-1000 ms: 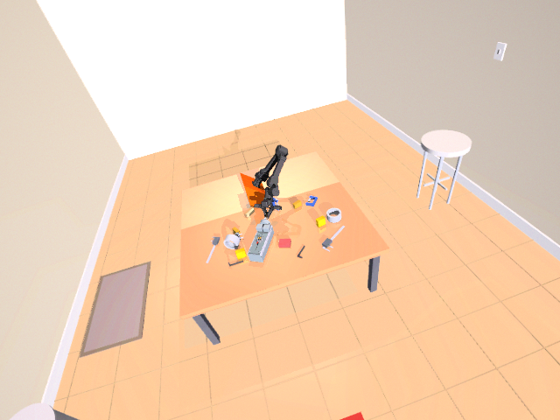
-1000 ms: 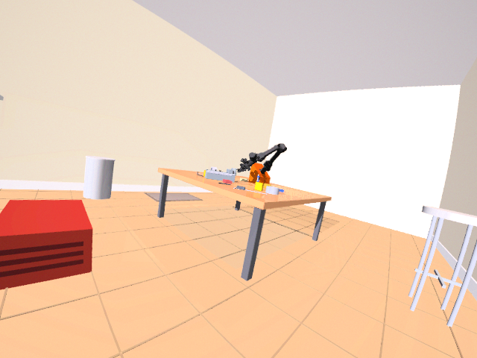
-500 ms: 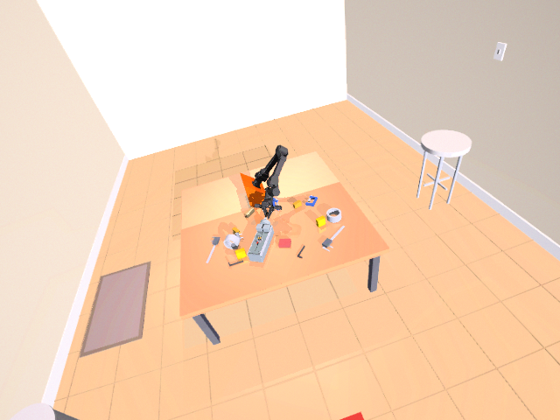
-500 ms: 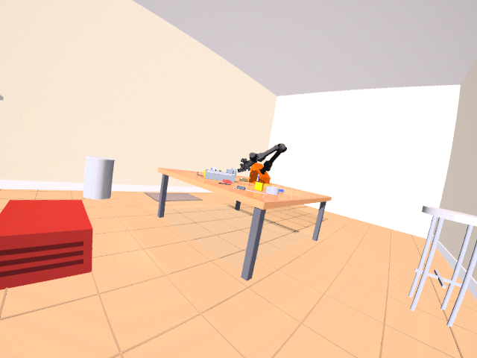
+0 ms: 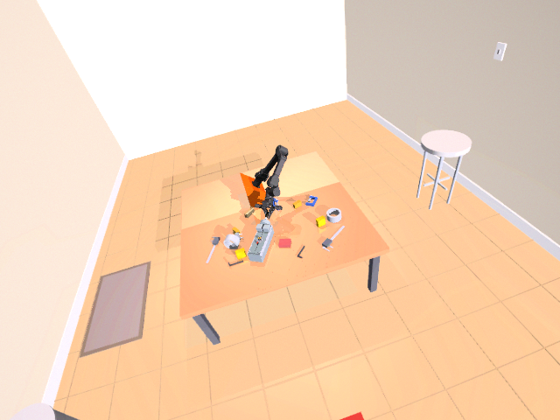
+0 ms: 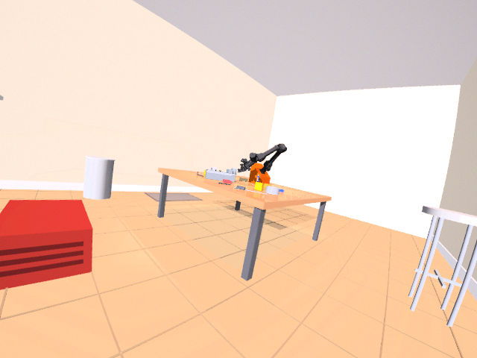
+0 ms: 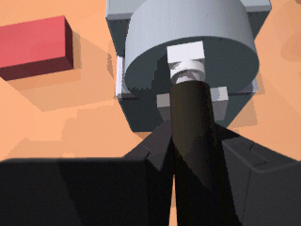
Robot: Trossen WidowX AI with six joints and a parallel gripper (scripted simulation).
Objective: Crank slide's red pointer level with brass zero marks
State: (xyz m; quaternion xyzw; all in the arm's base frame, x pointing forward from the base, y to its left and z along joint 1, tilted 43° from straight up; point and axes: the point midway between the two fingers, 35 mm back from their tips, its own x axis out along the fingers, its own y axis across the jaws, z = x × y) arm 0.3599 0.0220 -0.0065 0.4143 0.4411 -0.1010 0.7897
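Right now my gripper tip is 18 cm short of the red pointer, 11 cm to the left of it and 1 cm above it. Round my gripper tip: dark crank handle 1 cm behind, 1 cm to the left, 3 cm above; red block 18 cm ahead, 6 cm to the left, 8 cm below.
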